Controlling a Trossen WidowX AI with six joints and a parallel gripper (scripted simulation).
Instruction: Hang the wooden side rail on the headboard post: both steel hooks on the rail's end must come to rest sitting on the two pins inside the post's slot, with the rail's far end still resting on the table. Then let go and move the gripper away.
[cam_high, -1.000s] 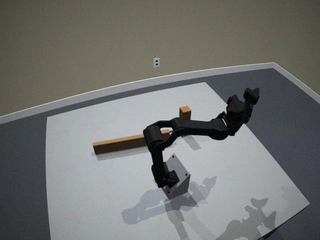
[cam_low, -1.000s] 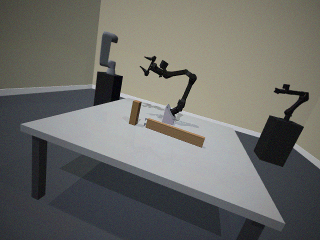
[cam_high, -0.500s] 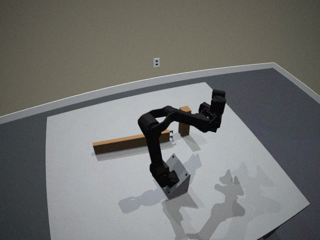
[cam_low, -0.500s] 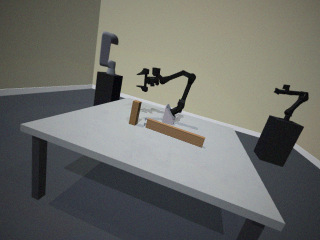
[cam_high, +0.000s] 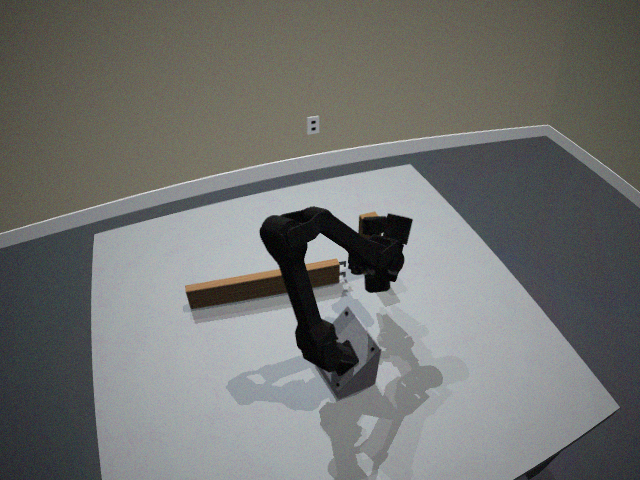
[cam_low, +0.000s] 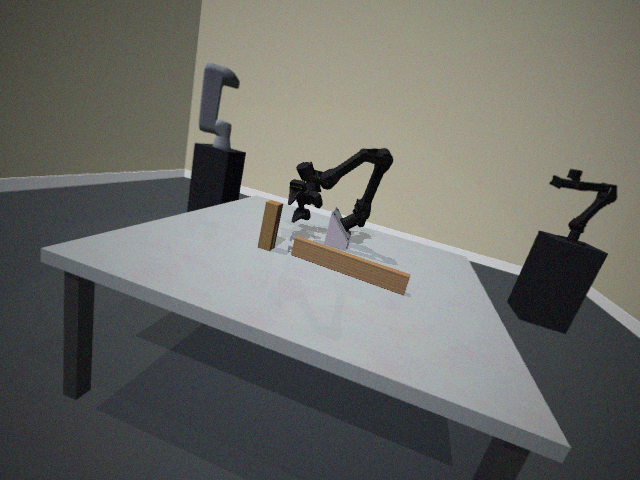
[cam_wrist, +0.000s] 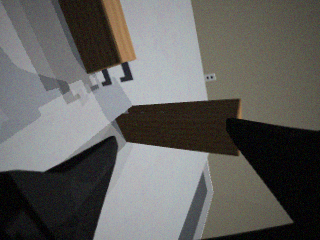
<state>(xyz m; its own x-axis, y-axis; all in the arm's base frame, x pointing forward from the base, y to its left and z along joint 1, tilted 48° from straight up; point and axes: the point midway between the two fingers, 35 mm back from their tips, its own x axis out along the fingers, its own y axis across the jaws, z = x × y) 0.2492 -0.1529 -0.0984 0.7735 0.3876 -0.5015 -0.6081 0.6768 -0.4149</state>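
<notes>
My gripper tip is now 8 cm short of the wooden headboard post, 4 cm to the left of it and 5 cm above it.
</notes>
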